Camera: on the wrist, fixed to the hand. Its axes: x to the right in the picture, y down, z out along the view.
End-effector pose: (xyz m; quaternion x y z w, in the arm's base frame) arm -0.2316 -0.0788 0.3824 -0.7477 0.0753 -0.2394 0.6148
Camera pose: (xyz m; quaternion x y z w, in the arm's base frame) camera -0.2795 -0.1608 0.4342 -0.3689 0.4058 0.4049 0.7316
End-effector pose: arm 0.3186 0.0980 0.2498 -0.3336 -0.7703 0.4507 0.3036
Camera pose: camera 0.3835 0.1371 0.3270 0.6118 0.2474 -0.7236 0.2025
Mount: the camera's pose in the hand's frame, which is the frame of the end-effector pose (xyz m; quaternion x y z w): 0.0052 -0.0391 -0.1007 0.1926 -0.1967 0.6997 0.6593
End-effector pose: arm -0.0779 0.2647 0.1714 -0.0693 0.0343 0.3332 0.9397
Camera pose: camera -0.0510 0.2225 0.0755 0.2248 -0.0496 0.8842 0.4065
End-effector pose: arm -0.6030 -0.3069 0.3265 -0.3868 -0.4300 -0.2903 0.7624
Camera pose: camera -0.5875 -0.4128 0.3110 -0.4661 -0.2187 0.5009 0.6957
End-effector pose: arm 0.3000 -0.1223 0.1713 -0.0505 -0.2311 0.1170 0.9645
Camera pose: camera 0.3585 -0.1632 0.0901 0.0138 -0.2842 0.8065 0.5183
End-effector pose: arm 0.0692 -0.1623 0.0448 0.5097 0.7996 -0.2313 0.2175
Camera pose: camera 0.0201 -0.1136 0.1280 0.8919 0.0832 -0.2546 0.3644
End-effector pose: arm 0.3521 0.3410 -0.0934 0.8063 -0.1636 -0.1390 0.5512
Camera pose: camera 0.4019 0.4370 -0.0945 0.4959 -0.8072 0.1669 0.2732
